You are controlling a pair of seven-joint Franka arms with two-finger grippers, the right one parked.
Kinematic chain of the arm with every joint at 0, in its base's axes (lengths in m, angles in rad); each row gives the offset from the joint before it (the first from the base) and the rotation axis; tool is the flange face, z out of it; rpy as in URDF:
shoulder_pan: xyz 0 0 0.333 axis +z
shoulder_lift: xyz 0 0 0 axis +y
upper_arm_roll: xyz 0 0 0.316 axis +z
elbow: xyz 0.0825 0 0 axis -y
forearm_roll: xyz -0.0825 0 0.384 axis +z
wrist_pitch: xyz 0 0 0 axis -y
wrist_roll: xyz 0.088 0 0 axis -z
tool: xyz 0 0 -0.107 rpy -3.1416 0 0
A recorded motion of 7 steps. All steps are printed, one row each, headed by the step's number.
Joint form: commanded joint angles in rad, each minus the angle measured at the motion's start. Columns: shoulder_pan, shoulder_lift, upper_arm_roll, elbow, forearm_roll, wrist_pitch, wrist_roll.
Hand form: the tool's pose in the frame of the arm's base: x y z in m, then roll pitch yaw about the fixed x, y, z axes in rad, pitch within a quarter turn. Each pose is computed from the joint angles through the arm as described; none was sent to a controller.
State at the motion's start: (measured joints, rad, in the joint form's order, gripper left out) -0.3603 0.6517 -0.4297 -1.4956 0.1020 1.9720 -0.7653
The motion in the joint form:
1: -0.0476 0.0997 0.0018 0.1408 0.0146 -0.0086 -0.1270
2: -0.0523 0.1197 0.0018 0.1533 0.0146 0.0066 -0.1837
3: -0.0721 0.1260 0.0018 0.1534 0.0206 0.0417 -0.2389
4: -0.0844 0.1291 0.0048 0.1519 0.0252 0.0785 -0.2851
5: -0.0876 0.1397 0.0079 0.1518 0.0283 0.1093 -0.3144
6: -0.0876 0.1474 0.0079 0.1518 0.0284 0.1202 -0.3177
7: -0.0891 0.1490 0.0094 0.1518 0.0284 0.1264 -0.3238
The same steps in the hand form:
1: 0.5372 -0.4837 0.2977 3.0892 0.1947 0.0944
2: 0.5387 -0.4876 0.2906 3.0896 0.1978 0.1517
3: 0.5321 -0.5003 0.2890 3.0775 0.1818 0.1876
4: 0.5299 -0.5079 0.2888 3.0609 0.1646 0.2242
5: 0.5317 -0.5100 0.2834 3.0486 0.1566 0.2541
6: 0.5323 -0.5106 0.2790 3.0447 0.1576 0.2587
7: 0.5325 -0.5112 0.2782 3.0421 0.1559 0.2650

